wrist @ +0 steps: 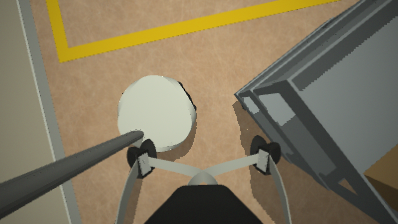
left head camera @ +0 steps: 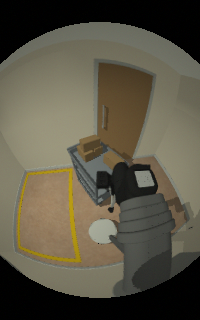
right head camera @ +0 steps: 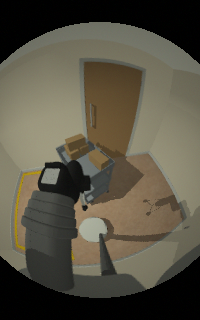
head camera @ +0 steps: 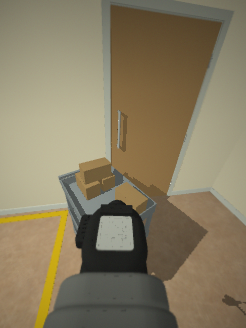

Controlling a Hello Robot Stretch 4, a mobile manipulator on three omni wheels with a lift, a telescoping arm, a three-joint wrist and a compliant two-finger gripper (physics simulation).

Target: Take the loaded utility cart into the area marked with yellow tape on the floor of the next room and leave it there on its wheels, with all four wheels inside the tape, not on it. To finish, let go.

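Where they show: gripper, fingertip midpoint: (wrist: 203,149) (left head camera: 109,199) (right head camera: 85,197); robot's base, origin of the base link: (wrist: 161,112) (left head camera: 102,230) (right head camera: 93,228).
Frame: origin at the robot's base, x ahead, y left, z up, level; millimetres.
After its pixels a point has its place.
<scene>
The grey utility cart (head camera: 71,200) @[x 705, y 308, z 832 mm] (left head camera: 82,172) @[x 587, y 228, z 811 mm] (right head camera: 102,182) @[x 613, y -148, z 507 mm] (wrist: 300,135) @[x 624, y -80, z 444 mm] stands upright, angled, to the right of the yellow tape outline (head camera: 56,250) (left head camera: 73,215) (right head camera: 18,210) (wrist: 190,27) and outside it. Its wheels are mostly hidden. A stack of brown boxes (head camera: 95,170) @[x 850, y 163, z 982 mm] (left head camera: 90,143) @[x 854, y 157, z 971 mm] (right head camera: 75,141) @[x 857, y 152, z 984 mm] and a single brown box (head camera: 131,196) @[x 706, y -93, z 884 mm] (right head camera: 98,159) @[x 677, y -96, z 884 mm] (wrist: 387,172) @[x 639, y -100, z 810 mm] lie on its top tray. My gripper (wrist: 203,149) @[x 257, y -1, z 991 mm] is open and empty, off the cart's near end, with its right finger close to that end in the wrist view. The wrist hides the fingers in the head camera view.
My round white base (left head camera: 102,231) @[x -7, y 4, z 187 mm] (right head camera: 93,229) @[x -1, y -10, z 187 mm] (wrist: 156,112) @[x 13, y 12, z 187 mm] stands on the floor in front of the cart, beside the tape. A brown door (head camera: 160,90) @[x 1541, y -379, z 1467 mm] (left head camera: 125,105) @[x 1537, y -357, z 1284 mm] (right head camera: 114,105) @[x 1539, y -372, z 1234 mm] is shut behind the cart. Walls run behind the tape outline and at the right.
</scene>
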